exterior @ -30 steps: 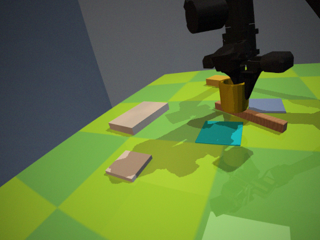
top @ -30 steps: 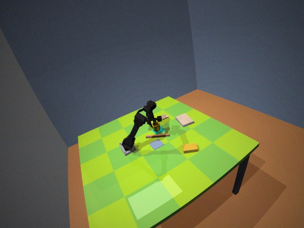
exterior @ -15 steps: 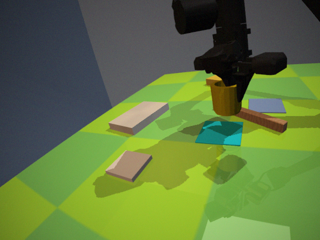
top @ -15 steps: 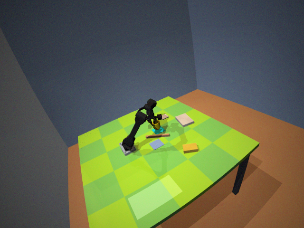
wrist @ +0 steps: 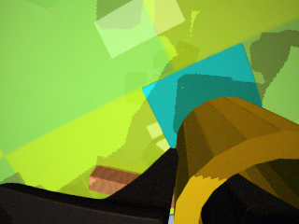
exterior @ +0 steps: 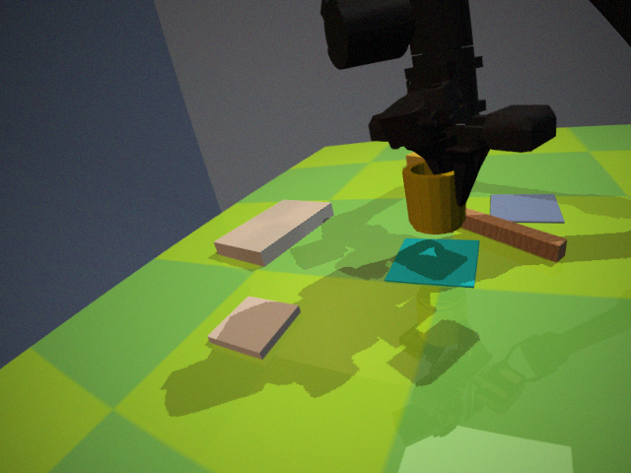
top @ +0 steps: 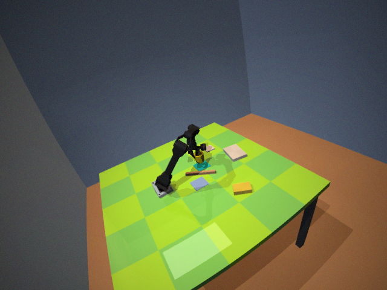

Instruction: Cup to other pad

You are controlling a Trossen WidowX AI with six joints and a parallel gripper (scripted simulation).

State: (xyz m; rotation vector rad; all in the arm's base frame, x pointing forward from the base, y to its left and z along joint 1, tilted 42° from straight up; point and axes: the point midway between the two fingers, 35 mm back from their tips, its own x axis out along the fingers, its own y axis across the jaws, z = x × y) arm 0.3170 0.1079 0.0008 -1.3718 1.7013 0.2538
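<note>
My gripper tip is 9 cm above the cyan pad, 3 cm short of it and 1 cm to the left of it. The rest, counted from my gripper tip: grey pad: 17 cm to the right, 9 cm below, 9 cm behind; then yellow cup: 2 cm to the right, 2 cm ahead; then wooden bar: 9 cm to the right, 8 cm below, 3 cm behind.
</note>
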